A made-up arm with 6 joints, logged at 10 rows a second.
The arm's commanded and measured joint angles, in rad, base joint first. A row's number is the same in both.
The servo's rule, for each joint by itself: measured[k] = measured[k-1] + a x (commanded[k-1-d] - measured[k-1]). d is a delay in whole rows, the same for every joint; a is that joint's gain. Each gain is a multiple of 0.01, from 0.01 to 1. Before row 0 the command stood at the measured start. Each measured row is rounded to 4 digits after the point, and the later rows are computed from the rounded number. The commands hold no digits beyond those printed.
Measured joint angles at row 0:
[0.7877, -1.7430, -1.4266, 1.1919, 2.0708, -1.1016]
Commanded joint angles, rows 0 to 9:
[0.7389, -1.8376, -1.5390, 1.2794, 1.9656, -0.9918]
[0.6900, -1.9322, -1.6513, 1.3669, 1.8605, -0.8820]
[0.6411, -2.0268, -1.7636, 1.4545, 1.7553, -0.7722]
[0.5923, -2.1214, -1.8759, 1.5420, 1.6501, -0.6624]
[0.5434, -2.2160, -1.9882, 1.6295, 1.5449, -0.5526]
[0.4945, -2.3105, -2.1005, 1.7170, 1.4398, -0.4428]
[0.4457, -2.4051, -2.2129, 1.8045, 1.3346, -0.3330]
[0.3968, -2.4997, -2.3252, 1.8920, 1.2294, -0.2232]
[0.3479, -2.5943, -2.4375, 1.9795, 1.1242, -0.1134]
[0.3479, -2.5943, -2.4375, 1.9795, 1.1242, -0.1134]
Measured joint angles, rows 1 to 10:
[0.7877, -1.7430, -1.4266, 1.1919, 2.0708, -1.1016]
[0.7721, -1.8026, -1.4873, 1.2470, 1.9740, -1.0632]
[0.7458, -1.8842, -1.5759, 1.3225, 1.8696, -0.9998]
[0.7123, -1.9740, -1.6773, 1.4057, 1.7644, -0.9201]
[0.6739, -2.0669, -1.7845, 1.4916, 1.6592, -0.8299]
[0.6321, -2.1608, -1.8945, 1.5785, 1.5540, -0.7328]
[0.5881, -2.2551, -2.0057, 1.6658, 1.4489, -0.6313]
[0.5425, -2.3496, -2.1176, 1.7532, 1.3437, -0.5269]
[0.4959, -2.4442, -2.2297, 1.8406, 1.2385, -0.4206]
[0.4485, -2.5388, -2.3419, 1.9281, 1.1333, -0.3131]
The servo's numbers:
d 1
a 0.32 0.63 0.54 0.63 0.92 0.35

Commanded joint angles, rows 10 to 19:
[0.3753, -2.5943, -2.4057, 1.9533, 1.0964, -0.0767]
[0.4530, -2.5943, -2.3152, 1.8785, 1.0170, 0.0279]
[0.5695, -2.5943, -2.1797, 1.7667, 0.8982, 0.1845]
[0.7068, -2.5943, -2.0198, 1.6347, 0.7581, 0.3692]
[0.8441, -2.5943, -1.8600, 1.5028, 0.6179, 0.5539]
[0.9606, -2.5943, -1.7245, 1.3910, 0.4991, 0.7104]
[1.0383, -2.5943, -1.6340, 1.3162, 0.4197, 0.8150]
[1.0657, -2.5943, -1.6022, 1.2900, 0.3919, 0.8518]
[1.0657, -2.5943, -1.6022, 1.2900, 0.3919, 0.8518]
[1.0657, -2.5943, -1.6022, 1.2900, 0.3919, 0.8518]
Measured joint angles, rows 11 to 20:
[0.4163, -2.5738, -2.3935, 1.9605, 1.1249, -0.2432]
[0.4032, -2.5867, -2.4001, 1.9560, 1.0987, -0.1849]
[0.4191, -2.5915, -2.3543, 1.9072, 1.0235, -0.1104]
[0.4672, -2.5933, -2.2600, 1.8187, 0.9082, -0.0072]
[0.5439, -2.5939, -2.1303, 1.7028, 0.7701, 0.1245]
[0.6400, -2.5942, -1.9843, 1.5768, 0.6301, 0.2748]
[0.7426, -2.5943, -1.8440, 1.4597, 0.5096, 0.4273]
[0.8372, -2.5943, -1.7306, 1.3693, 0.4269, 0.5630]
[0.9103, -2.5943, -1.6613, 1.3193, 0.3947, 0.6641]
[0.9600, -2.5943, -1.6294, 1.3008, 0.3921, 0.7298]

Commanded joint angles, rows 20 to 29:
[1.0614, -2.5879, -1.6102, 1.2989, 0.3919, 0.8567]
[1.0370, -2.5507, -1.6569, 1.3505, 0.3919, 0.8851]
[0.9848, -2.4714, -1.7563, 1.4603, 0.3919, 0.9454]
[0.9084, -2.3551, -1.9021, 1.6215, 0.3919, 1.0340]
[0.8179, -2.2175, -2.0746, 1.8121, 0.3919, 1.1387]
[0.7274, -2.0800, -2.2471, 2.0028, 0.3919, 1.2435]
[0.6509, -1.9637, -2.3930, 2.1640, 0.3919, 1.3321]
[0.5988, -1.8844, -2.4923, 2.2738, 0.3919, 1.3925]
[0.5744, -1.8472, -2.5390, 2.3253, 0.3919, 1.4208]
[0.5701, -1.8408, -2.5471, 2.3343, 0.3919, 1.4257]
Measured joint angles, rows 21 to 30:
[0.9938, -2.5943, -1.6147, 1.2940, 0.3919, 0.7725]
[1.0154, -2.5903, -1.6123, 1.2971, 0.3919, 0.8020]
[1.0223, -2.5654, -1.6364, 1.3307, 0.3919, 0.8311]
[1.0103, -2.5062, -1.7011, 1.4123, 0.3919, 0.8711]
[0.9777, -2.4110, -1.8096, 1.5441, 0.3919, 0.9281]
[0.9266, -2.2891, -1.9527, 1.7129, 0.3919, 1.0018]
[0.8629, -2.1574, -2.1117, 1.8955, 0.3919, 1.0864]
[0.7951, -2.0354, -2.2636, 2.0647, 0.3919, 1.1724]
[0.7323, -1.9403, -2.3871, 2.1964, 0.3919, 1.2494]
[0.6818, -1.8816, -2.4691, 2.2776, 0.3919, 1.3094]

